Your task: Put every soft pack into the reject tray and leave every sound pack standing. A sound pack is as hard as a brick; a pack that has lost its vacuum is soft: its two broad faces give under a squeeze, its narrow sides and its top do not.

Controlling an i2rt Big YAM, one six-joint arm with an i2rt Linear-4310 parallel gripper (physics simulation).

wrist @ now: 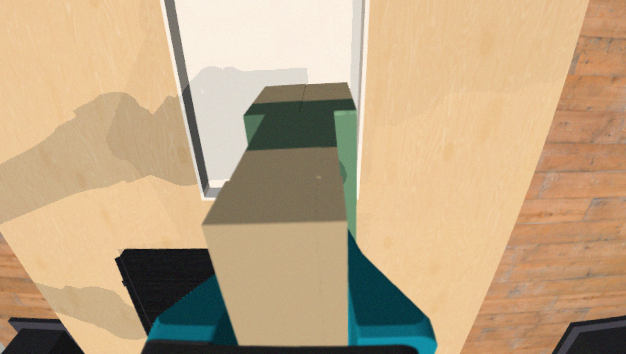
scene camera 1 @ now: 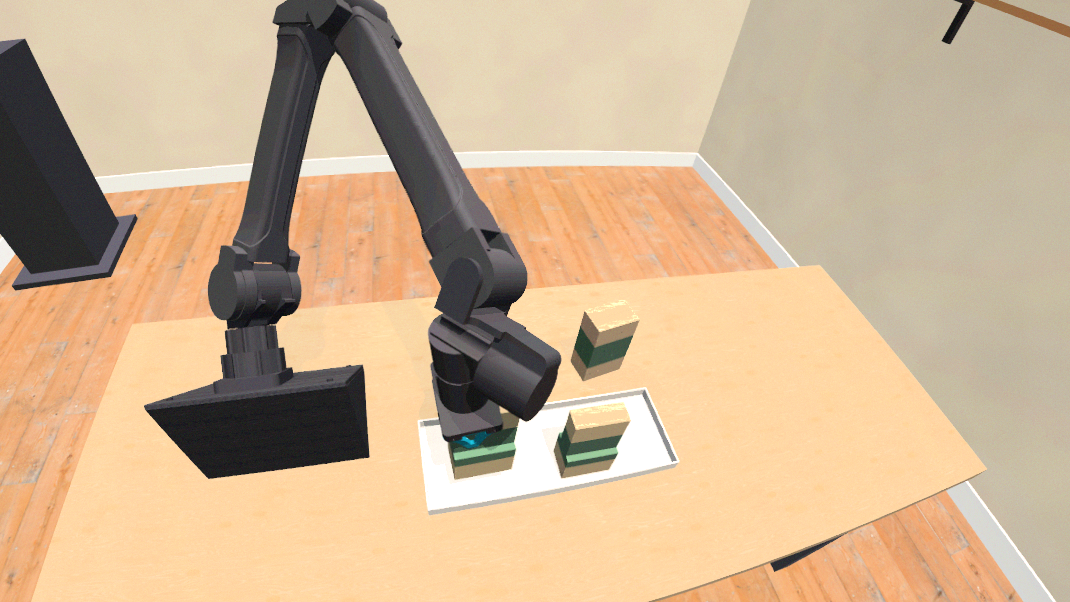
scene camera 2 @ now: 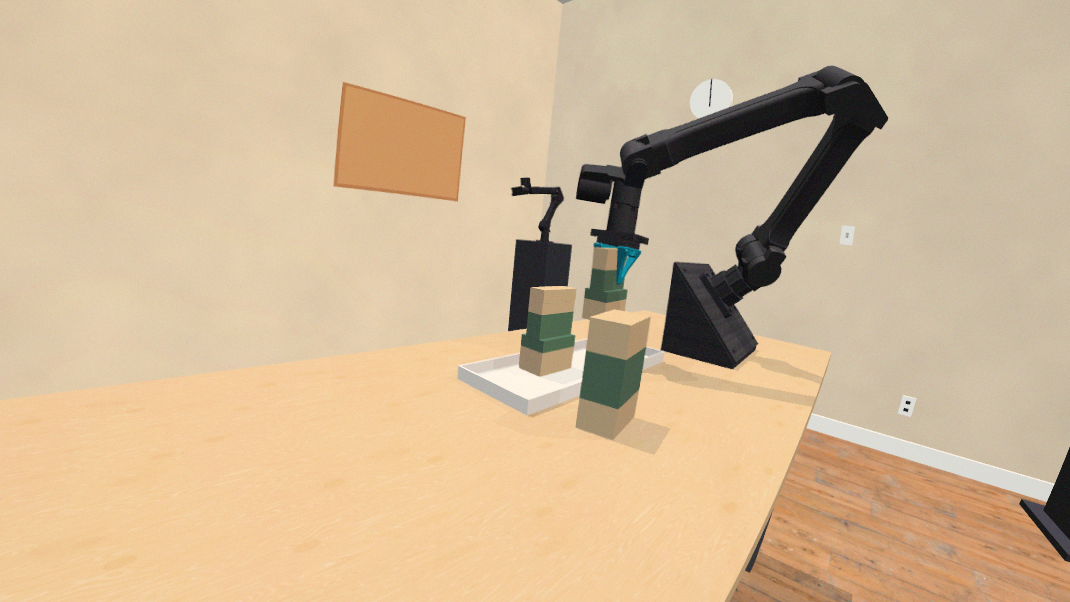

Observation:
In view: the gripper (scene camera 1: 470, 435), a white reject tray (scene camera 1: 645, 448), a pack (scene camera 2: 547, 347), a pack (scene camera 1: 496, 453) and a pack (scene camera 2: 616, 344).
The white reject tray also shows in the wrist view (wrist: 221, 63) and in scene camera 2 (scene camera 2: 501, 378). The gripper shows as well in the wrist view (wrist: 307, 232) and in scene camera 2 (scene camera 2: 611, 282).

